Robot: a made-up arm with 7 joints. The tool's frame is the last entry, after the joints.
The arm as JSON. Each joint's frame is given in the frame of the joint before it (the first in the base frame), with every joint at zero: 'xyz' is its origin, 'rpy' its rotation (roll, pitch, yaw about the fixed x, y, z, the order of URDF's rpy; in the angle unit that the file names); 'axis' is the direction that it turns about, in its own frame. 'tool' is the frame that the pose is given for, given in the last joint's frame.
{
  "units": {
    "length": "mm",
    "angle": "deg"
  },
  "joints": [
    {
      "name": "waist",
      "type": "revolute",
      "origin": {
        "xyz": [
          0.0,
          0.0,
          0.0
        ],
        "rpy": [
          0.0,
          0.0,
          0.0
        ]
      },
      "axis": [
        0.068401,
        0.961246,
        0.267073
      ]
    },
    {
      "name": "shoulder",
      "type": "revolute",
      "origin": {
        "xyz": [
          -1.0,
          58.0,
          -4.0
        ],
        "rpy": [
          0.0,
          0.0,
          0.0
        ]
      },
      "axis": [
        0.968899,
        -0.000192,
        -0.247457
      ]
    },
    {
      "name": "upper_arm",
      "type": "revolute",
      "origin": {
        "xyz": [
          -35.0,
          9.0,
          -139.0
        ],
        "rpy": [
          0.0,
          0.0,
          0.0
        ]
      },
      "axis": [
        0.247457,
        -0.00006,
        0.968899
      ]
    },
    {
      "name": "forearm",
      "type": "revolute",
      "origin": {
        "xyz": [
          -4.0,
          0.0,
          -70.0
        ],
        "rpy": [
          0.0,
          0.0,
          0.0
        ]
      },
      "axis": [
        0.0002,
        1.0,
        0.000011
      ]
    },
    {
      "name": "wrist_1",
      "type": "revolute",
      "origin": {
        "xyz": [
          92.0,
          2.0,
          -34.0
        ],
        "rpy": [
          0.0,
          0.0,
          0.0
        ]
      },
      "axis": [
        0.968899,
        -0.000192,
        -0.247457
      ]
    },
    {
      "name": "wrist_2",
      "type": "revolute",
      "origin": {
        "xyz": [
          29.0,
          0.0,
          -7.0
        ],
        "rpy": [
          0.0,
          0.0,
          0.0
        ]
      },
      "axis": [
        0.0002,
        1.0,
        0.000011
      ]
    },
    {
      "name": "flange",
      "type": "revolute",
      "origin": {
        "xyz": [
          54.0,
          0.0,
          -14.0
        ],
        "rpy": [
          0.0,
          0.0,
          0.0
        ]
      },
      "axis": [
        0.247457,
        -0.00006,
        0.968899
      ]
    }
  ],
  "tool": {
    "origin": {
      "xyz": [
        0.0,
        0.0,
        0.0
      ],
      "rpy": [
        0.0,
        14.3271,
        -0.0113
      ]
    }
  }
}
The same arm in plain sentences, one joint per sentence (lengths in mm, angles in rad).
The arm has seven revolute joints in a row. What follows holds with every joint at zero, and every direction is one of the base frame's. The first joint lies at the same point as the base frame's origin and rotates about the direction (0.068403, 0.961235, 0.26711). The second joint lies 1 mm along -x and 58 mm along +y and 4 mm along -z from the first joint and rotates about the direction (0.968889, -0.0002, -0.247497). The third joint lies 35 mm along -x and 9 mm along +y and 139 mm along -z from the second joint and rotates about the direction (0.247497, -0.0001, 0.968889). The fourth joint lies 4 mm along -x and 70 mm along -z from the third joint and rotates about the direction (0.0002, 1, 0). The fifth joint lies 92 mm along +x and 2 mm along +y and 34 mm along -z from the fourth joint and rotates about the direction (0.968889, -0.0002, -0.247497). The sixth joint lies 29 mm along +x and 7 mm along -z from the fifth joint and rotates about the direction (0.0002, 1, 0). The seventh joint lies 54 mm along +x and 14 mm along -z from the sixth joint and rotates about the direction (0.247497, -0.0001, 0.968889). The tool frame, which is the frame that the pose is given for, lies at the same point as the seventh joint; its axes are the base frame's turned by roll 0, pitch 0.2501 and yaw -0.0002 rad (as in URDF: about the fixed x, then y, then z).
